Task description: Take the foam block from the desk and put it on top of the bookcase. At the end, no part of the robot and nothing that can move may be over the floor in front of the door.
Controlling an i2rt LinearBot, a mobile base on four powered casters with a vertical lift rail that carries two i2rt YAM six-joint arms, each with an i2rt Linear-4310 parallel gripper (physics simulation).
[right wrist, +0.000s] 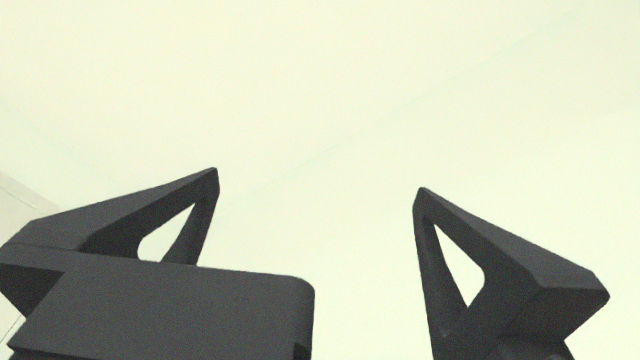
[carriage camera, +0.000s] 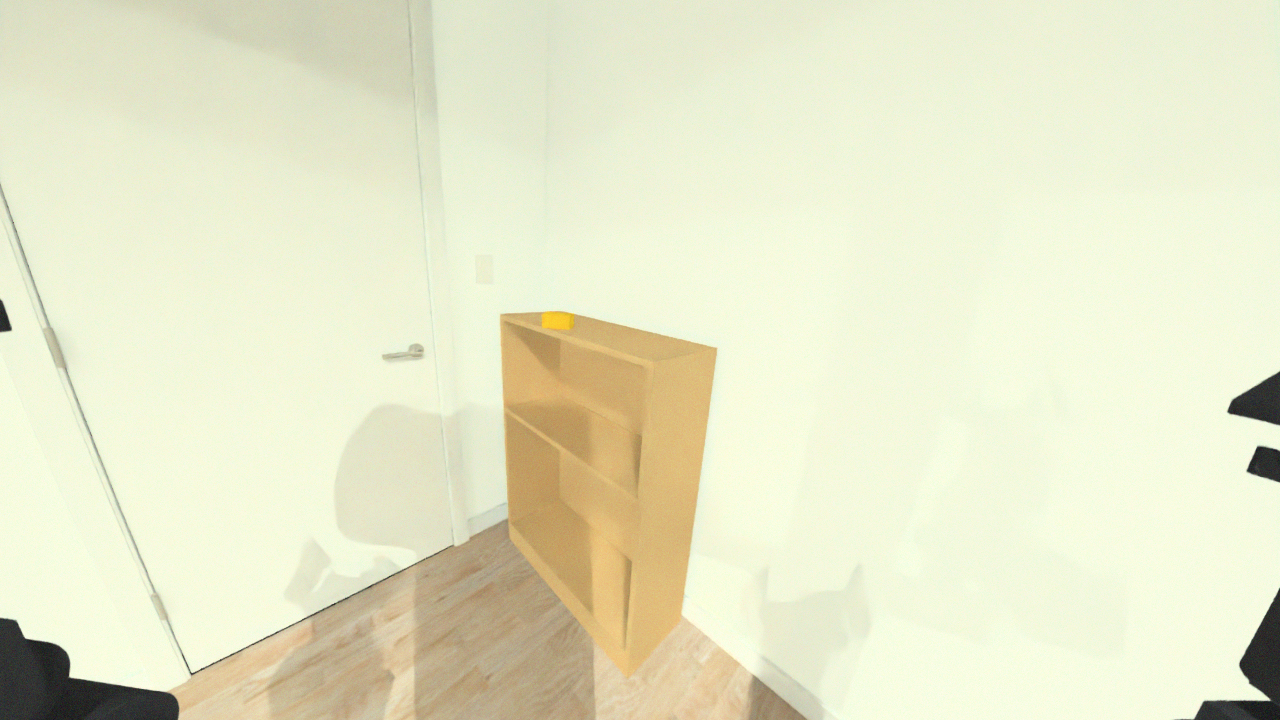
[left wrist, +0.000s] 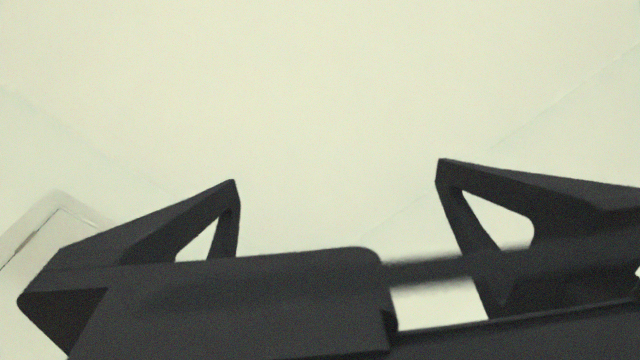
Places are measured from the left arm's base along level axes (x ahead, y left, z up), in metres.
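Pixels of known places: left gripper, fingertip midpoint: (left wrist: 337, 181); right gripper, fingertip midpoint: (right wrist: 317, 188).
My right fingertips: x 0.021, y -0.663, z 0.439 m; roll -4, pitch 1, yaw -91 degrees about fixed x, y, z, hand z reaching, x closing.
For each thing: its top centre in the pictures, then the offset to it from my right fingertips. "spot": a spot on its surface instead. Level surfaces: height alone.
- yellow foam block at its top centre: (carriage camera: 558, 313) 1.007 m ahead, 0.615 m left, 0.198 m down
- lever handle at a spot on its surface: (carriage camera: 404, 353) spot: 1.013 m ahead, 1.155 m left, 0.374 m down
- wood floor at its surface level: 1.303 m down
The yellow foam block (carriage camera: 556, 320) lies on top of the light wood bookcase (carriage camera: 673, 501), near the front edge at the left end of its top in the carriage view. My left gripper (left wrist: 337, 181) is open and empty, with pale wall and ceiling beyond its fingers in the left wrist view. My right gripper (right wrist: 317, 188) is open and empty, also facing pale surfaces. Both grippers are well apart from the block. Dark parts of the arms show at the left and right edges of the carriage view. The desk does not show.
A white door (carriage camera: 232, 295) with a lever handle (carriage camera: 404, 353) is left of the bookcase. The wood floor (carriage camera: 474, 626) in front of the door shows in part, with shadows on it. White walls (carriage camera: 895, 268) meet in the corner behind the bookcase.
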